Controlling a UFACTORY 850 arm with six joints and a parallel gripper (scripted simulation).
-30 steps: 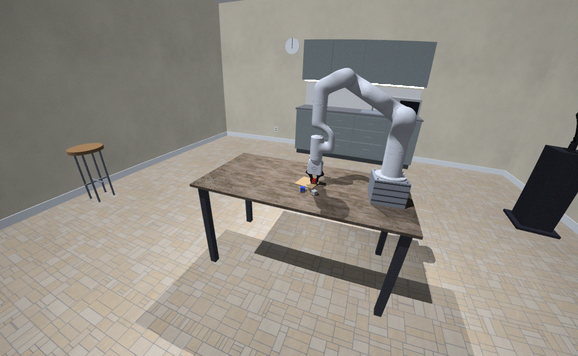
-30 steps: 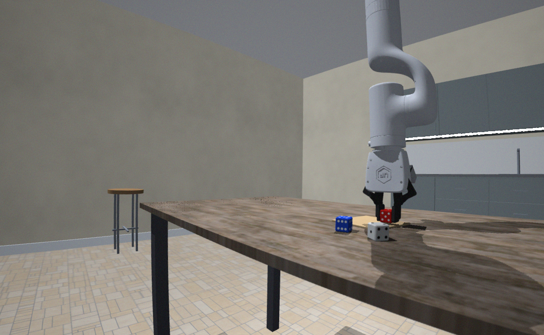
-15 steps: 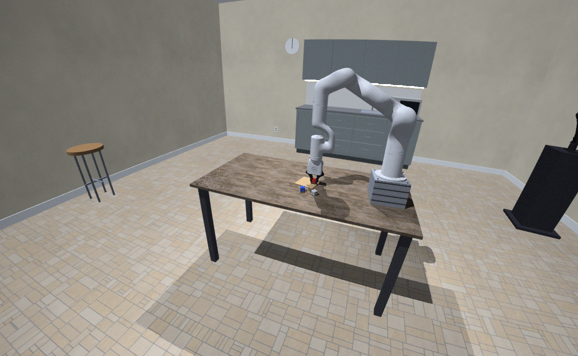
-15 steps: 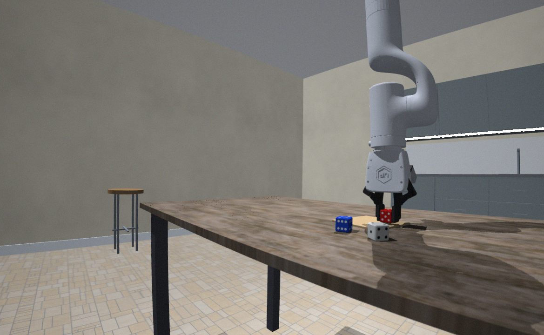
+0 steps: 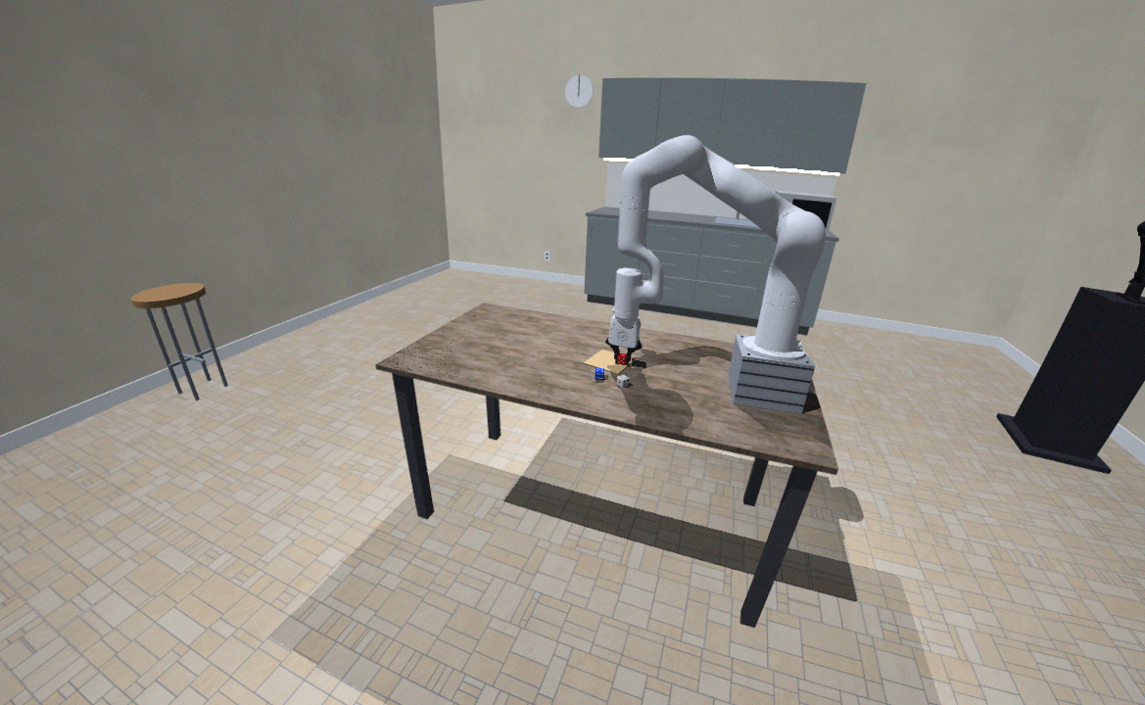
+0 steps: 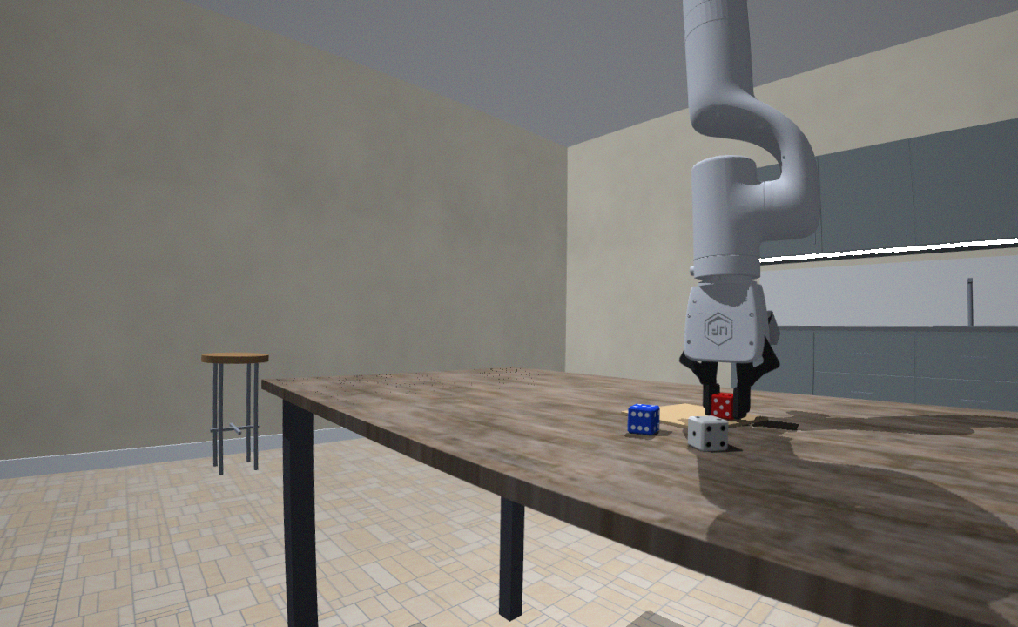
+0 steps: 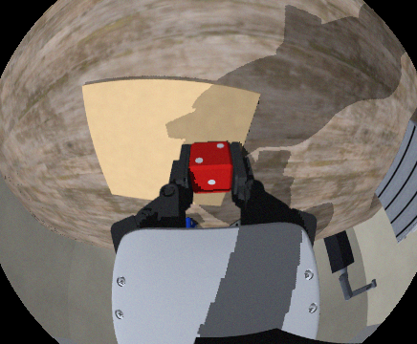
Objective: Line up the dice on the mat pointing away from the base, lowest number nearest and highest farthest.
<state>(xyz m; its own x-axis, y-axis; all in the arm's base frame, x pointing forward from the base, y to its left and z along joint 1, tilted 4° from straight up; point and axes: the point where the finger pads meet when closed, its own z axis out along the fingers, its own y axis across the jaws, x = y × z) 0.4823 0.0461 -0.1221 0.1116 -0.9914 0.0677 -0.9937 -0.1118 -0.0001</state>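
My gripper is now 10 mm above the red die. The rest, counted from my hand: tan mat (40 mm ahead, 30 mm below, 10 mm to the left); blue die (140 mm to the left, 30 mm ahead, 10 mm below); white die (140 mm to the left, 60 mm behind, 10 mm below).
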